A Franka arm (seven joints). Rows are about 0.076 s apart.
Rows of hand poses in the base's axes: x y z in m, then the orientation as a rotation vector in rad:
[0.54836 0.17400 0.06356 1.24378 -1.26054 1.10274]
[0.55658 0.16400 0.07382 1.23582 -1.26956 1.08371]
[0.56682 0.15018 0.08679 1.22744 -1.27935 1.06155]
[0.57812 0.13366 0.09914 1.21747 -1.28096 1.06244]
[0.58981 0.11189 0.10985 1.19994 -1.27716 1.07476]
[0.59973 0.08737 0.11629 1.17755 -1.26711 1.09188]
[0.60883 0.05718 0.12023 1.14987 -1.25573 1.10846]
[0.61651 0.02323 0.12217 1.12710 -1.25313 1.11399]
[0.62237 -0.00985 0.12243 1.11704 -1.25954 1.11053]
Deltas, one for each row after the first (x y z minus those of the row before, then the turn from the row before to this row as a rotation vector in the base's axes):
[0.00822 -0.01000 0.01026 0.00512 0.00460 -0.01810]
[0.01024 -0.01382 0.01297 0.00624 0.00587 -0.02034]
[0.01130 -0.01652 0.01235 -0.00557 -0.00314 -0.00603]
[0.01169 -0.02177 0.01071 -0.01649 -0.00780 -0.00275]
[0.00992 -0.02452 0.00644 -0.02439 -0.00758 -0.00139]
[0.00910 -0.03019 0.00394 -0.02825 -0.00755 -0.00452]
[0.00768 -0.03395 0.00194 -0.01710 -0.00601 -0.01000]
[0.00586 -0.03308 0.00026 -0.00154 -0.00422 -0.00959]

